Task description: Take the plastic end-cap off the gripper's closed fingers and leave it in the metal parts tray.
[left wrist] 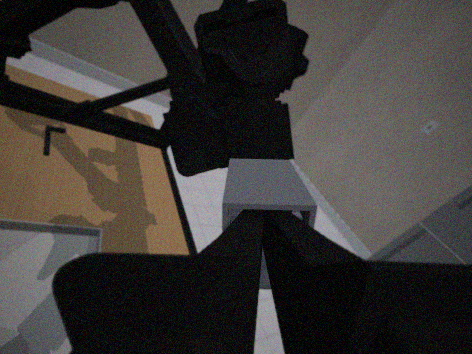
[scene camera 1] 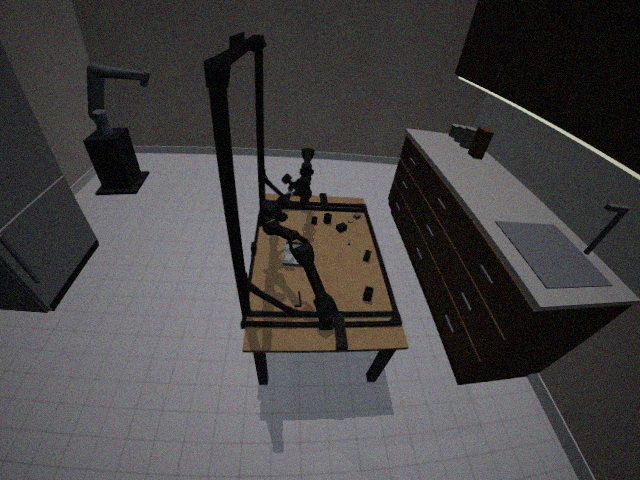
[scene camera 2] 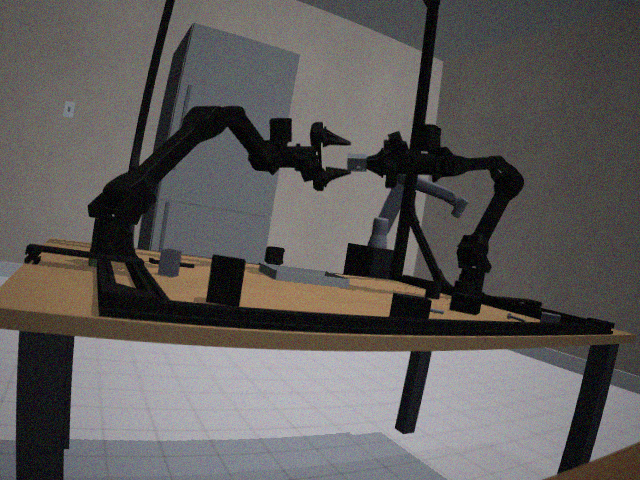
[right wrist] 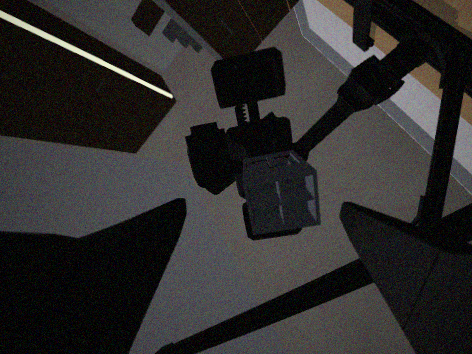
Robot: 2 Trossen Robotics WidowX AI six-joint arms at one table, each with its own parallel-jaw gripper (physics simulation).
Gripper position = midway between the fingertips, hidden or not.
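Note:
Scene camera 2 shows my left gripper (scene camera 2: 356, 161) and my right gripper (scene camera 2: 351, 158). A grey plastic end-cap (left wrist: 265, 184) is visible from the left wrist, with my left gripper in the left wrist view (left wrist: 261, 208) and my right gripper there too (left wrist: 268, 179). My left gripper is also visible in the right wrist view (right wrist: 272, 187), as is my right gripper (right wrist: 262, 207).

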